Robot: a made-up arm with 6 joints. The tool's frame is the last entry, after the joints.
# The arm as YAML. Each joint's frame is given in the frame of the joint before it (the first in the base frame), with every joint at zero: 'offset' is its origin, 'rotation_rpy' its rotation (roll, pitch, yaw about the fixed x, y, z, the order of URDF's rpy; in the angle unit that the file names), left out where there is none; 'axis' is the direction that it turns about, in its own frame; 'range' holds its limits. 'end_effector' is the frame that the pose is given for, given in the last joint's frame.
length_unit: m
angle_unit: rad
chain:
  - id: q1
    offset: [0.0, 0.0, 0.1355]
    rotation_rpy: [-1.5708, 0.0, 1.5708]
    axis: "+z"
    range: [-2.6, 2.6]
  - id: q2
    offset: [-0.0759, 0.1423, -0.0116]
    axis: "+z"
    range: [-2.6, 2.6]
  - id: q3
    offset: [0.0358, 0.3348, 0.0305]
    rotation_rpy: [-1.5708, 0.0, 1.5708]
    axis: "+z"
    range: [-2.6, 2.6]
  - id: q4
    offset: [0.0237, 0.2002, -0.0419]
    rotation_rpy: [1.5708, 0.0, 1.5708]
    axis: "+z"
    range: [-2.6, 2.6]
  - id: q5
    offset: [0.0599, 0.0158, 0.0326]
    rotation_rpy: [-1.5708, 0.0, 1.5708]
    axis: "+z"
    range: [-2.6, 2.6]
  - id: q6
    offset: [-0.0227, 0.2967, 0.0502]
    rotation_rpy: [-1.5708, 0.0, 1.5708]
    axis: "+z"
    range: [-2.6, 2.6]
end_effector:
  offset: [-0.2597, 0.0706, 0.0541]
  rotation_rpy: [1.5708, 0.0, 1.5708]
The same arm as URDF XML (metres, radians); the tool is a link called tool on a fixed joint. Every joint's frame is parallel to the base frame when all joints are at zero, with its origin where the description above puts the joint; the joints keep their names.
<robot name="arm">
<link name="base_link"/>
<link name="link1"/>
<link name="link2"/>
<link name="link3"/>
<link name="link4"/>
<link name="link5"/>
<link name="link6"/>
<link name="tool"/>
<joint name="q1" type="revolute"><parent link="base_link"/><child link="link1"/><origin xyz="0 0 0.1355"/><axis xyz="-1 0 0"/><limit lower="-2.6" upper="2.6"/></joint>
<joint name="q2" type="revolute"><parent link="link1"/><child link="link2"/><origin xyz="0.0116 -0.0759 -0.1423"/><axis xyz="-1 0 0"/><limit lower="-2.6" upper="2.6"/></joint>
<joint name="q3" type="revolute"><parent link="link2"/><child link="link3"/><origin xyz="-0.0305 0.0358 -0.3348"/><axis xyz="0 -1 0"/><limit lower="-2.6" upper="2.6"/></joint>
<joint name="q4" type="revolute"><parent link="link3"/><child link="link4"/><origin xyz="0.2002 0.0419 -0.0237"/><axis xyz="0 0 -1"/><limit lower="-2.6" upper="2.6"/></joint>
<joint name="q5" type="revolute"><parent link="link4"/><child link="link5"/><origin xyz="0.0599 -0.0158 -0.0326"/><axis xyz="-1 0 0"/><limit lower="-2.6" upper="2.6"/></joint>
<joint name="q6" type="revolute"><parent link="link5"/><child link="link6"/><origin xyz="-0.0502 0.0227 0.2967"/><axis xyz="0 1 0"/><limit lower="-2.6" upper="2.6"/></joint>
<joint name="tool_fixed" type="fixed"><parent link="link6"/><child link="tool"/><origin xyz="0.0706 0.0541 -0.2597"/></joint>
</robot>

